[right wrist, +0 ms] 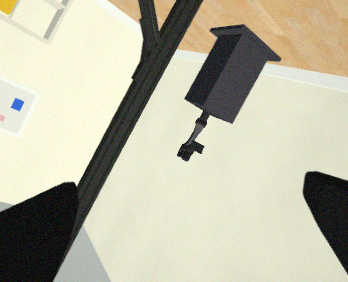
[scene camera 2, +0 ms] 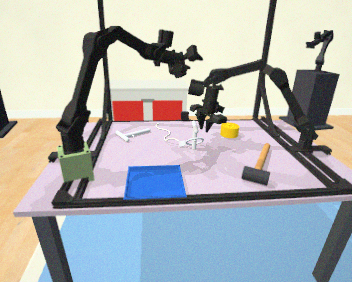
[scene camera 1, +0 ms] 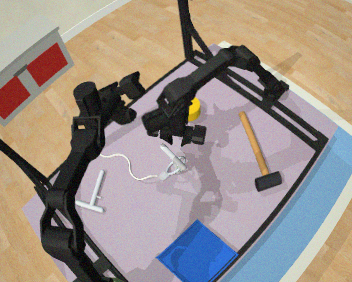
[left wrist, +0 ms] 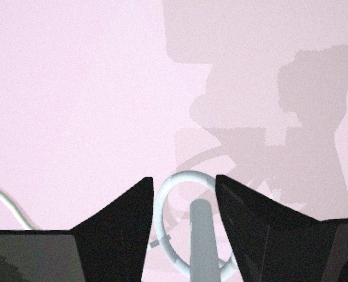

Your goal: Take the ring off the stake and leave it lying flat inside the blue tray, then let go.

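Seen in the pictures: left gripper, between the fingertips: (scene camera 2: 203, 130) (scene camera 1: 176, 144) (left wrist: 184, 183); right gripper, between the fingertips: (right wrist: 191, 188) (scene camera 2: 196, 63); left arm's base, origin of its link: (scene camera 2: 304, 147) (scene camera 1: 270, 95); right arm's base, origin of its link: (scene camera 2: 73, 149).
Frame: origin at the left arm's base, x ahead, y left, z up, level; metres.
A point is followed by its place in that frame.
Observation:
The white ring (scene camera 2: 202, 142) {x 0.380, y -0.268, z 0.009 m} (left wrist: 159, 215) {x 0.425, y -0.310, z -0.007 m} is around the upright light stake (scene camera 1: 172, 156) {x 0.419, y -0.284, z 0.090 m} (scene camera 2: 194, 131) {x 0.452, y -0.238, z 0.083 m} (left wrist: 203, 245) {x 0.412, y -0.276, z 0.031 m}, low on it in scene camera 2. My left gripper (scene camera 1: 176, 141) {x 0.353, y -0.297, z 0.045 m} (scene camera 2: 205, 129) {x 0.353, y -0.297, z 0.045 m} (left wrist: 184, 183) {x 0.353, y -0.297, z 0.045 m} is partly open and empty, pointing down near the stake. In the left wrist view the ring and stake show between its fingers, and the right-hand finger overlaps the ring's edge. The blue tray (scene camera 1: 215, 250) {x 0.666, y -0.060, z -0.013 m} (scene camera 2: 155, 185) {x 0.710, y -0.098, z -0.013 m} lies on the table, empty. My right gripper (scene camera 1: 138, 104) (scene camera 2: 194, 66) {x 0.319, y -0.428, z 0.330 m} (right wrist: 191, 188) {x 0.319, y -0.428, z 0.330 m} is wide open and empty, raised high.
A white cord (scene camera 1: 129, 165) {x 0.456, y -0.455, z -0.013 m} (scene camera 2: 164, 133) {x 0.467, y -0.448, z -0.012 m} ends in a small block beside the ring. A hammer (scene camera 1: 254, 142) {x 0.251, y -0.032, z 0.013 m} (scene camera 2: 262, 157) {x 0.269, y -0.018, z 0.015 m} lies at the right, a yellow cylinder (scene camera 1: 194, 110) {x 0.188, y -0.284, z 0.031 m} (scene camera 2: 230, 131) {x 0.196, y -0.281, z 0.017 m} behind, and a white T-shaped piece (scene camera 1: 98, 190) {x 0.591, y -0.530, z -0.006 m} (scene camera 2: 137, 133) {x 0.587, y -0.531, z -0.007 m} at the left. A black frame borders the table.

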